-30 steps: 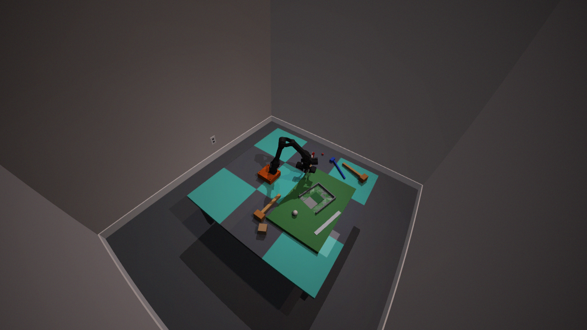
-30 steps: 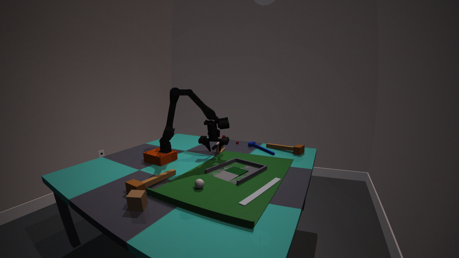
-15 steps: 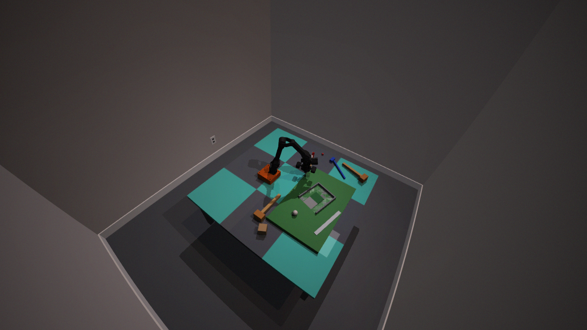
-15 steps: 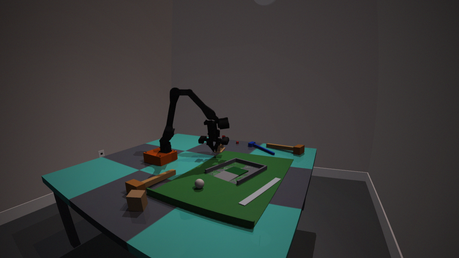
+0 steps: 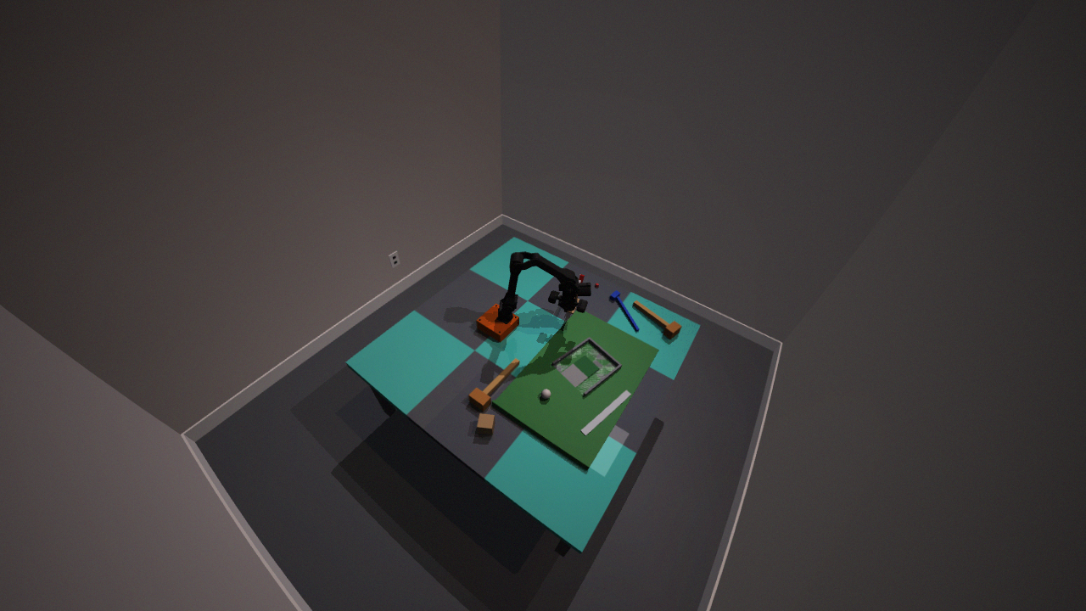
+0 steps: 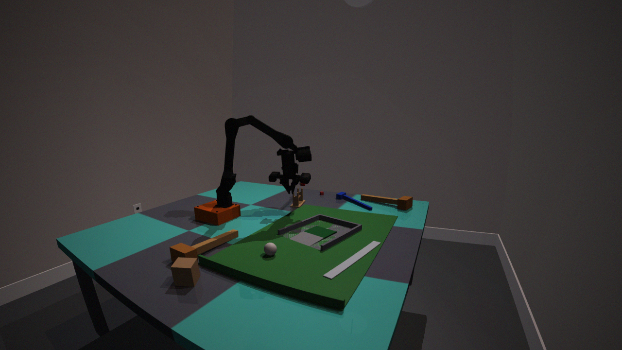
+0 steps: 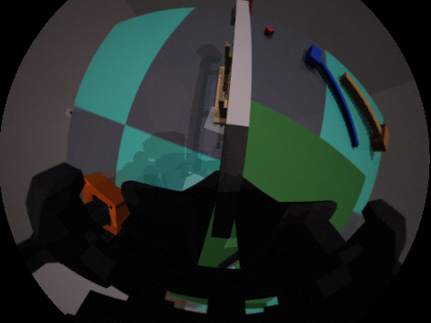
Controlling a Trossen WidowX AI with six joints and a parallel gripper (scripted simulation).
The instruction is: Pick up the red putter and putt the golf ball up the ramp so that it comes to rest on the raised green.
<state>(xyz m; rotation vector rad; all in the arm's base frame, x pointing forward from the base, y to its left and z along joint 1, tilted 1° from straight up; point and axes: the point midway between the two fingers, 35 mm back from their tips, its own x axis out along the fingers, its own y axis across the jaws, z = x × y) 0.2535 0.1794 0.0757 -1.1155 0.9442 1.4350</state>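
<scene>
Now: the red putter 110 mm to the left of my gripper tip, 20 mm behind it and 20 mm above it. Round my gripper tip: blue hammer 250 mm to the left, 240 mm ahead, 80 mm below; then white golf ball 440 mm to the right, 130 mm ahead, 60 mm below; then green mat 260 mm to the right, 220 mm ahead, 90 mm below.
</scene>
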